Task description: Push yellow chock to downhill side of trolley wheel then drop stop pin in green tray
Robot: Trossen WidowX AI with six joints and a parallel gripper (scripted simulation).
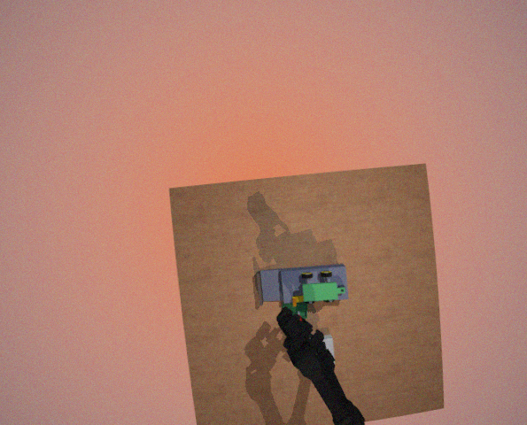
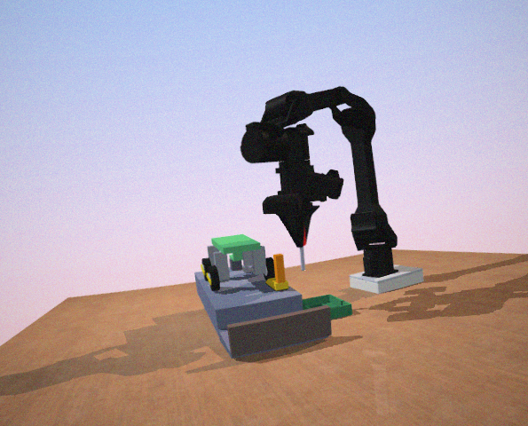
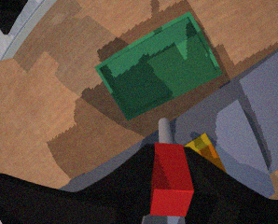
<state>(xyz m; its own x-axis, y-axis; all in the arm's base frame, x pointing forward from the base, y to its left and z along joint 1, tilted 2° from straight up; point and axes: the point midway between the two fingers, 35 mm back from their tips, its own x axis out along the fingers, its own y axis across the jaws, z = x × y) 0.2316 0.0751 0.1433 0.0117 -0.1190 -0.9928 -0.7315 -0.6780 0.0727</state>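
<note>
My gripper tip is right at the stop pin. From my gripper tip the other things lie so: grey ramp: 9 cm ahead, 11 cm to the right, 8 cm below; then yellow chock: 5 cm ahead, 2 cm to the right, 5 cm below; then trolley: 9 cm ahead, 11 cm to the right, 2 cm below.
</note>
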